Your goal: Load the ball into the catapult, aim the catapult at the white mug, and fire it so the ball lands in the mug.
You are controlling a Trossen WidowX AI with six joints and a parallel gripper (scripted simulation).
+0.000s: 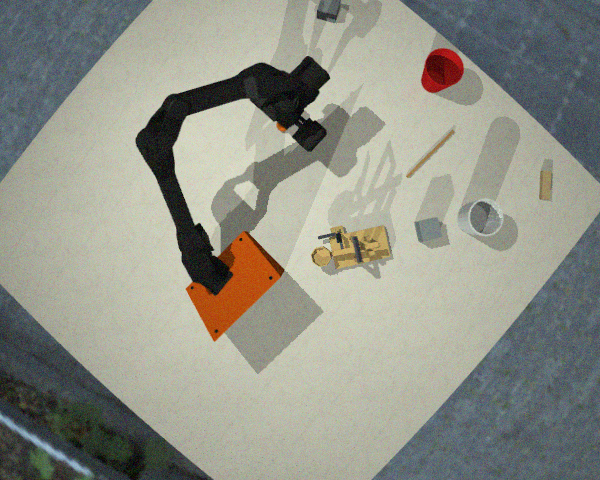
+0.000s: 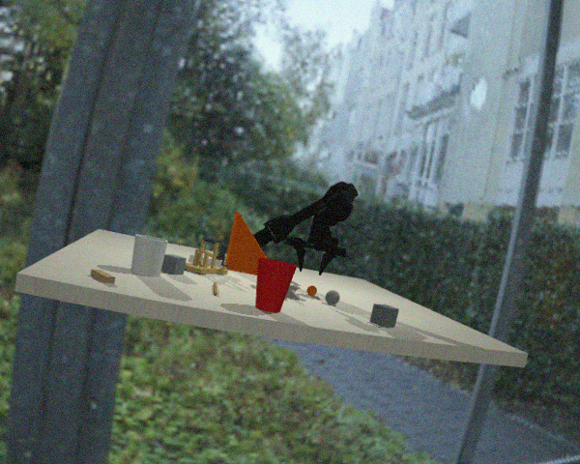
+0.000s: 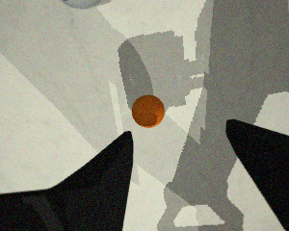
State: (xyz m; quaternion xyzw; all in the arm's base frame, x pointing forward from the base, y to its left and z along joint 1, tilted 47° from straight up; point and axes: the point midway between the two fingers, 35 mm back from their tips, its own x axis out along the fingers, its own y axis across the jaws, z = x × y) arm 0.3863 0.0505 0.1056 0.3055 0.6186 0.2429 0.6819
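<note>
The orange ball is 20 mm to the left of my gripper tip and 50 mm below it. Also, from my gripper tip: wooden catapult (140 mm behind, 280 mm to the right, 20 mm below); then grey ball (110 mm ahead, 50 mm to the left, 50 mm below); then thin wooden stick (180 mm ahead, 310 mm to the right, 70 mm below).
</note>
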